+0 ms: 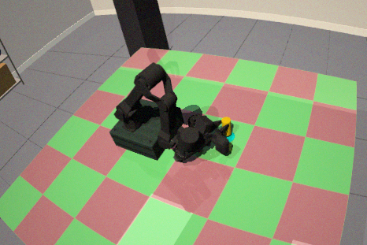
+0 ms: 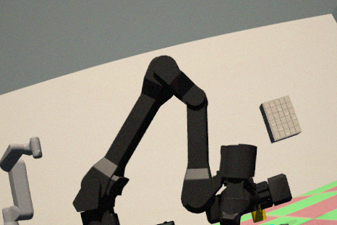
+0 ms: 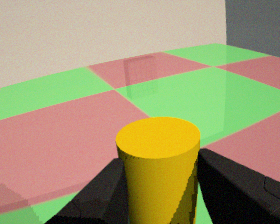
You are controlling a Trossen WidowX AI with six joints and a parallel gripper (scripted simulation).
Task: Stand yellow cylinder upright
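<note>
Now: gripper tip 2 cm above the yellow cylinder. From my gripper tip the other things lie so: cyan circle 8 cm below.
</note>
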